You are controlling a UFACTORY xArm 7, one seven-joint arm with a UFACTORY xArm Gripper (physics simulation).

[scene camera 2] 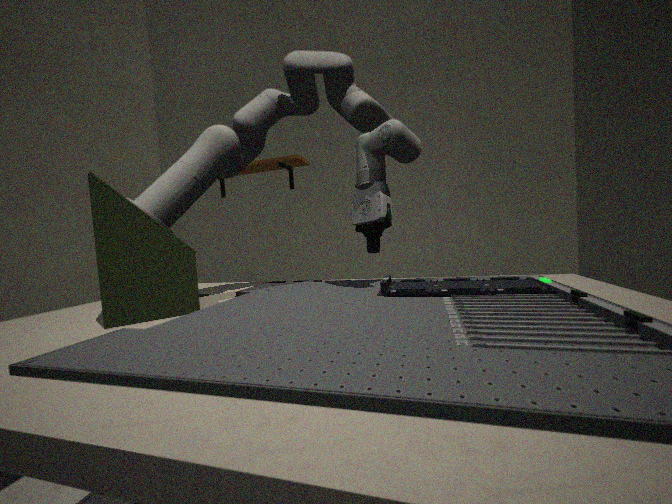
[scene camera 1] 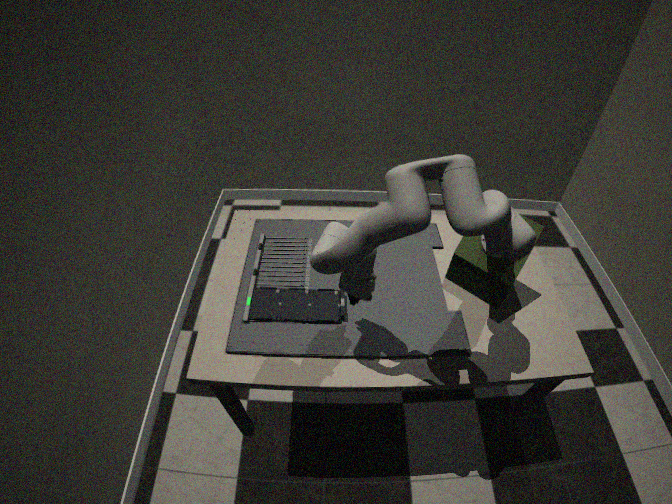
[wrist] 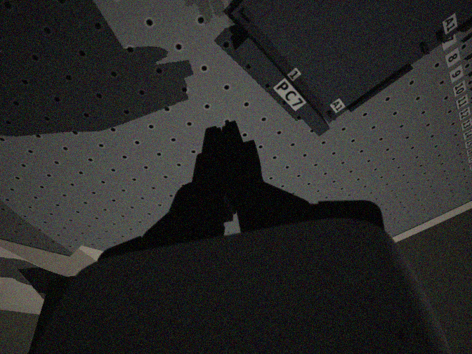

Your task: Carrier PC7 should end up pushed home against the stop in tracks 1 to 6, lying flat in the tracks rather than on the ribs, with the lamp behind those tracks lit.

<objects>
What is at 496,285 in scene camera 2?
A carrier PC7.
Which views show the carrier PC7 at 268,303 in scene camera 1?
Scene camera 2, scene camera 1 and the wrist view: all of them.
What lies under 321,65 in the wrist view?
A carrier PC7.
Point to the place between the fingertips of my gripper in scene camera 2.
At 373,252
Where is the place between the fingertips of my gripper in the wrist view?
At 229,145
</objects>
